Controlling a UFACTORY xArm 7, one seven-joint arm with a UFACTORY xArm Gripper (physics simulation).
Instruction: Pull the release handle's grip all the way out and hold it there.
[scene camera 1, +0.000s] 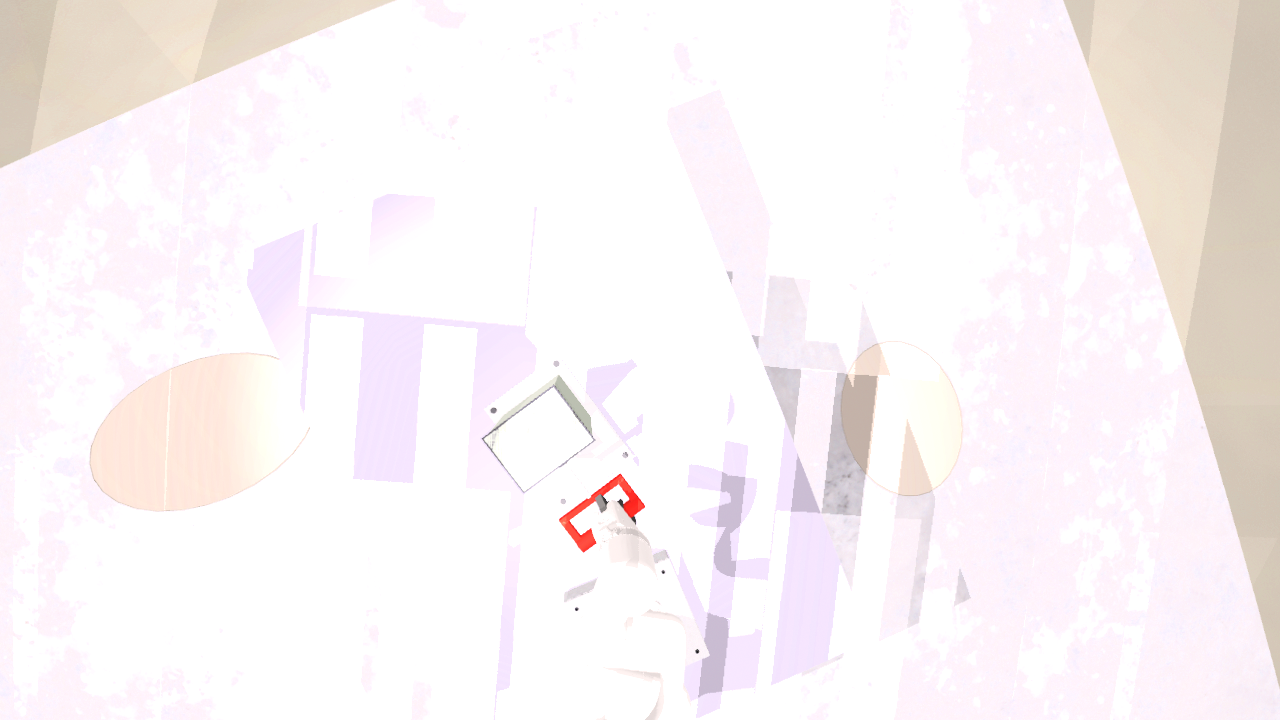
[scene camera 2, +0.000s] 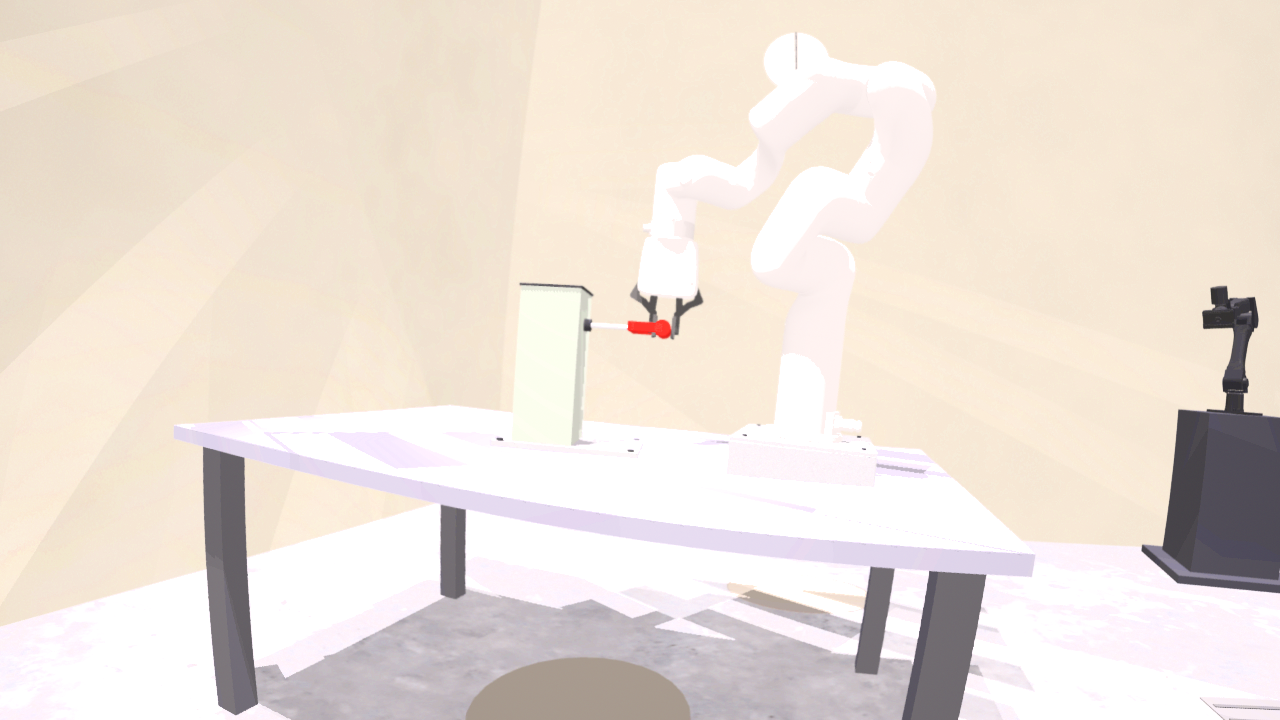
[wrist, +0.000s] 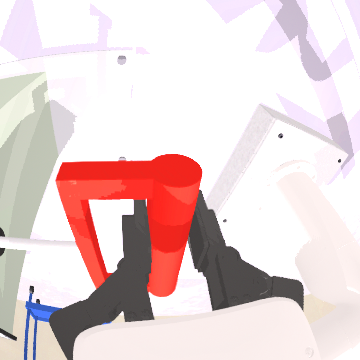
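Note:
The red release handle (scene camera 1: 579, 537) (scene camera 2: 640, 327) (wrist: 107, 187) is a rectangular loop with a thick round grip (wrist: 175, 200). It stands out from the pale green box column (scene camera 1: 575, 407) (scene camera 2: 547, 367) (wrist: 17, 160) on a white rod (scene camera 2: 609, 325) (wrist: 45, 244). A clear length of rod shows between the black collar (scene camera 2: 588, 325) and the loop. My gripper (scene camera 1: 617, 508) (scene camera 2: 664, 331) (wrist: 164, 205) points down and is shut on the round grip, one finger inside the loop and the other on the outer side. The far finger's tip is partly hidden behind the grip in the wrist view.
The column's base plate (scene camera 2: 617, 449) is on the white table (scene camera 2: 572, 526). My arm's base block (scene camera 2: 799, 461) (wrist: 300, 142) is on the side of the column that the handle faces. A dark pedestal (scene camera 2: 1226, 501) with a black arm (scene camera 2: 1236, 358) stands beyond the table at the right.

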